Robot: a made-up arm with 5 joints. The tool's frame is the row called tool.
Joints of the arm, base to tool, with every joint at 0 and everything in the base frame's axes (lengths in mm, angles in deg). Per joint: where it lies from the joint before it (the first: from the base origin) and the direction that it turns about. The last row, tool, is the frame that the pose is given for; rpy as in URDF.
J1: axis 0 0 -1 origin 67.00 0.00 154.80
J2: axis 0 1 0 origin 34.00 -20.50 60.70
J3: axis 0 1 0 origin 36.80 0.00 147.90
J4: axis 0 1 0 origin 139.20 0.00 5.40
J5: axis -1 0 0 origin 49.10 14.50 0.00
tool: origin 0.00 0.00 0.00 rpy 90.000 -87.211 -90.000
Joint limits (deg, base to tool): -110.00..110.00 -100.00..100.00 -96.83..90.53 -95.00..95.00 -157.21..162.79
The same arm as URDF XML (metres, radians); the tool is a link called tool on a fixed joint. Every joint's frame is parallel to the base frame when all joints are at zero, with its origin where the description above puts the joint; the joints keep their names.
<robot name="arm">
  <link name="base_link"/>
  <link name="link1"/>
  <link name="link2"/>
  <link name="link3"/>
  <link name="link4"/>
  <link name="link5"/>
  <link name="tool"/>
  <joint name="J1" type="revolute">
    <parent link="base_link"/>
    <child link="link1"/>
    <origin xyz="0.067 0 0.1548"/>
    <axis xyz="0 0 -1"/>
    <limit lower="-1.9199" upper="1.9199"/>
  </joint>
  <joint name="J2" type="revolute">
    <parent link="link1"/>
    <child link="link2"/>
    <origin xyz="0.034 -0.0205 0.0607"/>
    <axis xyz="0 1 0"/>
    <limit lower="-1.7453" upper="1.7453"/>
  </joint>
  <joint name="J3" type="revolute">
    <parent link="link2"/>
    <child link="link3"/>
    <origin xyz="0.0368 0 0.1479"/>
    <axis xyz="0 1 0"/>
    <limit lower="-1.69" upper="1.58"/>
  </joint>
  <joint name="J4" type="revolute">
    <parent link="link3"/>
    <child link="link4"/>
    <origin xyz="0.1392 0 0.0054"/>
    <axis xyz="0 1 0"/>
    <limit lower="-1.6581" upper="1.6581"/>
  </joint>
  <joint name="J5" type="revolute">
    <parent link="link4"/>
    <child link="link5"/>
    <origin xyz="0.0491 0.0145 0"/>
    <axis xyz="-1 0 0"/>
    <limit lower="-2.7438" upper="2.8412"/>
  </joint>
  <joint name="tool_joint" type="fixed">
    <parent link="link5"/>
    <child link="tool"/>
    <origin xyz="0 0 0" rpy="1.5708 -1.5221 -1.5708"/>
  </joint>
</robot>

